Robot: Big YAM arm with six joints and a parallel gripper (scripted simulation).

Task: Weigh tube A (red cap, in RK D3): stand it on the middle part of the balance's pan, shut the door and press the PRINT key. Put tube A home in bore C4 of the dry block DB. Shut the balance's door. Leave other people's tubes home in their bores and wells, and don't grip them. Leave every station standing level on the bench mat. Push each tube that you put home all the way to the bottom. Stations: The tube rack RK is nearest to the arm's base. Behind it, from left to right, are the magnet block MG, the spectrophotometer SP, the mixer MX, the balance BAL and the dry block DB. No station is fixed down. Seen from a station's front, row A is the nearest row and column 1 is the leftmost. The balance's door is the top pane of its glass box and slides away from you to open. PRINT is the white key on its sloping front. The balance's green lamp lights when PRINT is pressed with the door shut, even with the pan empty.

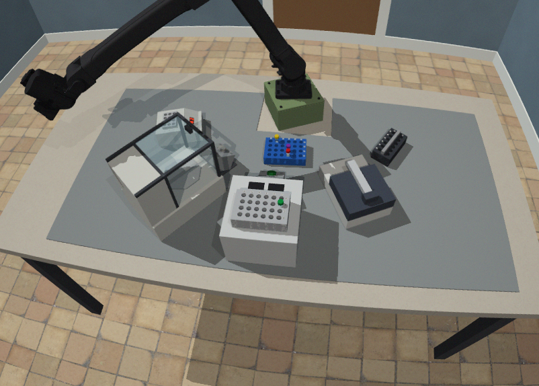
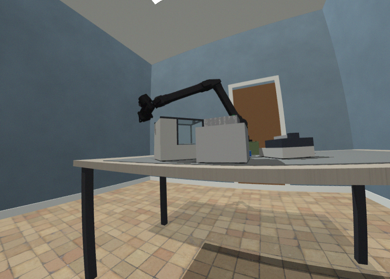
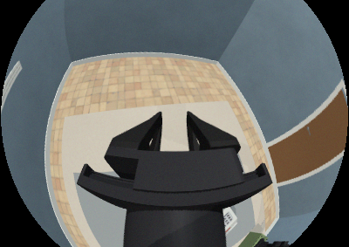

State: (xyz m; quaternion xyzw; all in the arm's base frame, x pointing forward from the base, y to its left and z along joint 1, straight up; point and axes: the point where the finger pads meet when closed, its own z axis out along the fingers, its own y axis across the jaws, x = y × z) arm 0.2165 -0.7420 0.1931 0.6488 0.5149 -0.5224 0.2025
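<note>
The balance door is 110 mm ahead of my hand, 440 mm to the left of it and 70 mm below it. The rest, counted from my hand: blue tube rack RK: 10 mm behind, 710 mm to the left, 260 mm below; grey well block: 300 mm ahead, 650 mm to the left, 130 mm below; spectrophotometer SP: 150 mm ahead, 910 mm to the left, 210 mm below.
</note>
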